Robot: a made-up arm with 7 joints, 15 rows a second.
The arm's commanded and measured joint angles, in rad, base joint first. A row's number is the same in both.
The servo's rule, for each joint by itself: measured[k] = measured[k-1] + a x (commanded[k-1-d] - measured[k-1]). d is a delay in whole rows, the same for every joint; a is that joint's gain. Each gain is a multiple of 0.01, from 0.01 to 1. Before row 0 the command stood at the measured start. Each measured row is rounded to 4 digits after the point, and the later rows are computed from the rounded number. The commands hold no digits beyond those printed.
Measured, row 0:
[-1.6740 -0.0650 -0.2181 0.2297 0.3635 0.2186 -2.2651]
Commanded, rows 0 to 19:
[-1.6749 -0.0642 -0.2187 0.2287 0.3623 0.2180 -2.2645]
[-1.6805 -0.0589 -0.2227 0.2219 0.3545 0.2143 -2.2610]
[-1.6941 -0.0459 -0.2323 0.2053 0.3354 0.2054 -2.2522]
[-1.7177 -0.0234 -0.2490 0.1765 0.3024 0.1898 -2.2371]
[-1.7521 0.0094 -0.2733 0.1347 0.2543 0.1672 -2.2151]
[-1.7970 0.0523 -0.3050 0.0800 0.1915 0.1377 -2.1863]
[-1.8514 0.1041 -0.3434 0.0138 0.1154 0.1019 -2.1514]
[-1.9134 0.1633 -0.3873 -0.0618 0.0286 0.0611 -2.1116]
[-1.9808 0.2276 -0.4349 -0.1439 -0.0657 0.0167 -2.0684]
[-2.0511 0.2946 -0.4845 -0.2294 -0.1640 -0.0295 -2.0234]
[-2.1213 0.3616 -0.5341 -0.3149 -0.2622 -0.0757 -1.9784]
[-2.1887 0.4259 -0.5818 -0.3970 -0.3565 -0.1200 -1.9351]
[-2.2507 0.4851 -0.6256 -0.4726 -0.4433 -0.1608 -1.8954]
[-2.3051 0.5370 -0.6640 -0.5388 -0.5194 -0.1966 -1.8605]
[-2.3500 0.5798 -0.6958 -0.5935 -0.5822 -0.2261 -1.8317]
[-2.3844 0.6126 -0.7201 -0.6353 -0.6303 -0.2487 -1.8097]
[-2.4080 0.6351 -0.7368 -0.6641 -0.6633 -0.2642 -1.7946]
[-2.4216 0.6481 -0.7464 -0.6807 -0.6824 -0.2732 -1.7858]
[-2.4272 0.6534 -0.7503 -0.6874 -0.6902 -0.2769 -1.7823]
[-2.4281 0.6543 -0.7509 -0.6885 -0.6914 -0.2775 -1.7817]
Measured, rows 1 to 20:
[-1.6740 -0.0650 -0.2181 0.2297 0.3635 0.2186 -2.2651]
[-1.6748 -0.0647 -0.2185 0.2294 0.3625 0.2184 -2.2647]
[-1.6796 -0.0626 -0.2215 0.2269 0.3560 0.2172 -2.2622]
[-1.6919 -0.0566 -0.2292 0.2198 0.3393 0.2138 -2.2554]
[-1.7138 -0.0446 -0.2433 0.2055 0.3094 0.2068 -2.2430]
[-1.7464 -0.0252 -0.2646 0.1821 0.2648 0.1953 -2.2240]
[-1.7894 0.0027 -0.2933 0.1484 0.2054 0.1786 -2.1984]
[-1.8421 0.0392 -0.3289 0.1040 0.1325 0.1564 -2.1664]
[-1.9027 0.0839 -0.3704 0.0493 0.0483 0.1288 -2.1291]
[-1.9691 0.1356 -0.4162 -0.0145 -0.0440 0.0963 -2.0878]
[-2.0388 0.1928 -0.4647 -0.0854 -0.1412 0.0598 -2.0440]
[-2.1089 0.2536 -0.5140 -0.1611 -0.2392 0.0205 -1.9994]
[-2.1767 0.3156 -0.5621 -0.2389 -0.3342 -0.0202 -1.9557]
[-2.2396 0.3766 -0.6072 -0.3160 -0.4226 -0.0610 -1.9147]
[-2.2953 0.4343 -0.6475 -0.3895 -0.5010 -0.1003 -1.8778]
[-2.3418 0.4867 -0.6818 -0.4568 -0.5668 -0.1368 -1.8465]
[-2.3780 0.5320 -0.7090 -0.5157 -0.6182 -0.1693 -1.8215]
[-2.4035 0.5691 -0.7287 -0.5647 -0.6547 -0.1968 -1.8032]
[-2.4189 0.5975 -0.7413 -0.6030 -0.6771 -0.2190 -1.7914]
[-2.4260 0.6176 -0.7477 -0.6309 -0.6877 -0.2358 -1.7852]
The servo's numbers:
d 1
a 0.85 0.36 0.71 0.33 0.81 0.29 0.68

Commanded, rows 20 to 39:
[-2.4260 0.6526 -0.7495 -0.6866 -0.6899 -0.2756 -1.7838]
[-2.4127 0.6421 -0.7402 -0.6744 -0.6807 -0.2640 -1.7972]
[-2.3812 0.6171 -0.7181 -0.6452 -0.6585 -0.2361 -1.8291]
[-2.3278 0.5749 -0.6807 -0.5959 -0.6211 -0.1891 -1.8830]
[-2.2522 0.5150 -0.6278 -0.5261 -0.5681 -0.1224 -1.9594]
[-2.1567 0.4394 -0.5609 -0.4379 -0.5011 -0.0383 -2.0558]
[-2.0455 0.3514 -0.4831 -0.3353 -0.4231 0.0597 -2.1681]
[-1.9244 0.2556 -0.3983 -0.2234 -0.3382 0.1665 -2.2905]
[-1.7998 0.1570 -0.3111 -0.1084 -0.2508 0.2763 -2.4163]
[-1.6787 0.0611 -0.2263 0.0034 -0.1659 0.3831 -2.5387]
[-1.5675 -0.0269 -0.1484 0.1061 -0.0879 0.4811 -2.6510]
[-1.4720 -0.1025 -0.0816 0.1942 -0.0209 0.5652 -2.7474]
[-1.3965 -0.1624 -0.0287 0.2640 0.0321 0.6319 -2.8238]
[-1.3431 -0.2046 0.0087 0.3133 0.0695 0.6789 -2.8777]
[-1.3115 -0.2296 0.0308 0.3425 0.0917 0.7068 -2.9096]
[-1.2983 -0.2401 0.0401 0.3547 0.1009 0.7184 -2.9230]
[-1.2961 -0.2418 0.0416 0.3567 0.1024 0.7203 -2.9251]
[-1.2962 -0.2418 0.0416 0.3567 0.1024 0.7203 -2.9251]
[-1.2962 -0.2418 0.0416 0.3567 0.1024 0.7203 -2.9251]
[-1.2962 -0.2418 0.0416 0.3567 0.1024 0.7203 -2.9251]
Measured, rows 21 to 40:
[-2.4278 0.6308 -0.7500 -0.6499 -0.6907 -0.2479 -1.7828]
[-2.4263 0.6386 -0.7496 -0.6620 -0.6901 -0.2559 -1.7835]
[-2.4147 0.6399 -0.7429 -0.6661 -0.6825 -0.2582 -1.7928]
[-2.3862 0.6317 -0.7253 -0.6592 -0.6631 -0.2518 -1.8175]
[-2.3366 0.6113 -0.6936 -0.6383 -0.6291 -0.2336 -1.8620]
[-2.2649 0.5766 -0.6469 -0.6013 -0.5797 -0.2014 -1.9282]
[-2.1729 0.5272 -0.5858 -0.5474 -0.5160 -0.1541 -2.0150]
[-2.0646 0.4639 -0.5129 -0.4774 -0.4408 -0.0921 -2.1191]
[-1.9454 0.3889 -0.4315 -0.3936 -0.3577 -0.0171 -2.2357]
[-1.8216 0.3054 -0.3460 -0.2995 -0.2711 0.0680 -2.3585]
[-1.7001 0.2175 -0.2610 -0.1995 -0.1859 0.1594 -2.4810]
[-1.5874 0.1295 -0.1811 -0.0987 -0.1065 0.2527 -2.5966]
[-1.4893 0.0460 -0.1105 -0.0020 -0.0372 0.3433 -2.6991]
[-1.4104 -0.0290 -0.0524 0.0858 0.0189 0.4270 -2.7839]
[-1.3532 -0.0922 -0.0090 0.1609 0.0599 0.5001 -2.8477]
[-1.3178 -0.1417 0.0193 0.2208 0.0857 0.5600 -2.8898]
[-1.3012 -0.1771 0.0341 0.2650 0.0980 0.6059 -2.9124]
[-1.2969 -0.2004 0.0394 0.2953 0.1016 0.6391 -2.9210]
[-1.2963 -0.2153 0.0410 0.3156 0.1022 0.6626 -2.9238]
[-1.2962 -0.2248 0.0414 0.3292 0.1024 0.6793 -2.9247]

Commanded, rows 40 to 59:
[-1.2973 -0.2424 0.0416 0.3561 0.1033 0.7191 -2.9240]
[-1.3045 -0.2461 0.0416 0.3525 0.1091 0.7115 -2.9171]
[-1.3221 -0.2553 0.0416 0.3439 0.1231 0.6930 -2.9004]
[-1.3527 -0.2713 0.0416 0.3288 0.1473 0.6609 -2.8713]
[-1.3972 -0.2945 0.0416 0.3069 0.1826 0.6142 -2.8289]
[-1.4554 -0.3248 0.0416 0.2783 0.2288 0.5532 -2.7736]
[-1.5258 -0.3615 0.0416 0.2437 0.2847 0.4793 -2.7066]
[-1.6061 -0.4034 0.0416 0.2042 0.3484 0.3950 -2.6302]
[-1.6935 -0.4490 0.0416 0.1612 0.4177 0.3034 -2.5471]
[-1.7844 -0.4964 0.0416 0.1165 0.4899 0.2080 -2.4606]
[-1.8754 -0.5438 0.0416 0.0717 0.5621 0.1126 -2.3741]
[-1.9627 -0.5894 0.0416 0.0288 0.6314 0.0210 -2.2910]
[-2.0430 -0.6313 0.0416 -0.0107 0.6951 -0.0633 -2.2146]
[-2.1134 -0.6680 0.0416 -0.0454 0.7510 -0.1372 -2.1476]
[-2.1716 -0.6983 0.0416 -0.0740 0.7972 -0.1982 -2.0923]
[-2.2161 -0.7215 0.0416 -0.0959 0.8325 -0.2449 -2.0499]
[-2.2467 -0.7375 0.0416 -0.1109 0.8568 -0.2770 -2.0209]
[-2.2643 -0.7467 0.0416 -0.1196 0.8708 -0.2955 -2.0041]
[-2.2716 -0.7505 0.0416 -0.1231 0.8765 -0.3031 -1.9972]
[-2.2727 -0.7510 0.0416 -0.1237 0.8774 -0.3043 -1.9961]
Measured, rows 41 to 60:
[-1.2962 -0.2309 0.0415 0.3383 0.1024 0.6912 -2.9250]
[-1.2971 -0.2350 0.0416 0.3442 0.1031 0.6993 -2.9243]
[-1.3034 -0.2390 0.0416 0.3469 0.1080 0.7028 -2.9194]
[-1.3193 -0.2449 0.0416 0.3459 0.1202 0.7000 -2.9065]
[-1.3477 -0.2544 0.0416 0.3403 0.1422 0.6887 -2.8826]
[-1.3898 -0.2688 0.0416 0.3293 0.1749 0.6671 -2.8461]
[-1.4456 -0.2890 0.0416 0.3125 0.2186 0.6341 -2.7968]
[-1.5138 -0.3151 0.0416 0.2898 0.2721 0.5892 -2.7355]
[-1.5923 -0.3469 0.0416 0.2616 0.3339 0.5329 -2.6639]
[-1.6783 -0.3837 0.0416 0.2285 0.4018 0.4663 -2.5845]
[-1.7685 -0.4243 0.0416 0.1915 0.4732 0.3914 -2.5002]
[-1.8594 -0.4673 0.0416 0.1520 0.5452 0.3105 -2.4145]
[-1.9472 -0.5113 0.0416 0.1113 0.6150 0.2265 -2.3305]
[-2.0286 -0.5545 0.0416 0.0710 0.6799 0.1425 -2.2517]
[-2.1007 -0.5954 0.0416 0.0326 0.7375 0.0614 -2.1809]
[-2.1610 -0.6324 0.0416 -0.0026 0.7859 -0.0139 -2.1207]
[-2.2078 -0.6645 0.0416 -0.0334 0.8236 -0.0809 -2.0726]
[-2.2409 -0.6908 0.0416 -0.0590 0.8505 -0.1378 -2.0374]
[-2.2608 -0.7109 0.0416 -0.0790 0.8669 -0.1835 -2.0148]
[-2.2700 -0.7252 0.0416 -0.0936 0.8747 -0.2182 -2.0028]

